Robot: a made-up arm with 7 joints.
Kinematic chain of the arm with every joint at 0, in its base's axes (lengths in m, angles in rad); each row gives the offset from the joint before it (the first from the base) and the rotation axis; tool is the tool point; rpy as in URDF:
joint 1: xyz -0.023 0 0.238 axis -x
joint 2: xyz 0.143 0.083 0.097 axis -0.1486 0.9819 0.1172
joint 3: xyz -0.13 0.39 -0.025 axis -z
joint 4: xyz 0 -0.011 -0.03 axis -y
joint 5: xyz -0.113 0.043 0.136 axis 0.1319 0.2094 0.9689
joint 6: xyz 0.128 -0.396 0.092 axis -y
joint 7: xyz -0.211 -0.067 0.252 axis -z
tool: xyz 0.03 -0.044 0.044 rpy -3.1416 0 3.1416
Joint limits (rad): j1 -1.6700..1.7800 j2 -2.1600..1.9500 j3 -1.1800..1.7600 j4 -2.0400..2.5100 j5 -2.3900..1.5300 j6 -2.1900..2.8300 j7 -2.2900..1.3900
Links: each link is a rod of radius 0.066 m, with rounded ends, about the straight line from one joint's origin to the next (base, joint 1, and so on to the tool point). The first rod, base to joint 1, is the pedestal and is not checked.
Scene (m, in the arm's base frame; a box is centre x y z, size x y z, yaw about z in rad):
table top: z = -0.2
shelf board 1: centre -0.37 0.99 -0 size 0.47 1.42 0.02 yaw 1.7
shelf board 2: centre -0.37 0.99 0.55 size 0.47 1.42 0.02 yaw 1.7
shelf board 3: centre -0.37 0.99 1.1 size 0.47 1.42 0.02 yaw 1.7
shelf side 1: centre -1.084 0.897 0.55 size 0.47 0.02 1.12 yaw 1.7
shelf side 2: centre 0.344 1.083 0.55 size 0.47 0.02 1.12 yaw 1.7
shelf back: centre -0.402 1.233 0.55 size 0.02 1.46 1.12 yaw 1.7
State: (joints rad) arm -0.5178 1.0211 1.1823 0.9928 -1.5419 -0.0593 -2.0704
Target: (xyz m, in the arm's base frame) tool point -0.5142 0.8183 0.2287
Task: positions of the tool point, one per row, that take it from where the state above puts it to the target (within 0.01 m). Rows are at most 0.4 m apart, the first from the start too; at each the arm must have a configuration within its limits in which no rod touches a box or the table.
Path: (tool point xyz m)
1: -0.4002 0.8315 0.8789
2: -0.3853 0.7114 0.8796
3: -0.3707 0.5763 0.8539
4: -0.4458 0.6209 0.5123
5: -0.4720 0.4933 0.2287
6: -0.5019 0.6643 0.2278
7: -0.5142 0.8183 0.2286

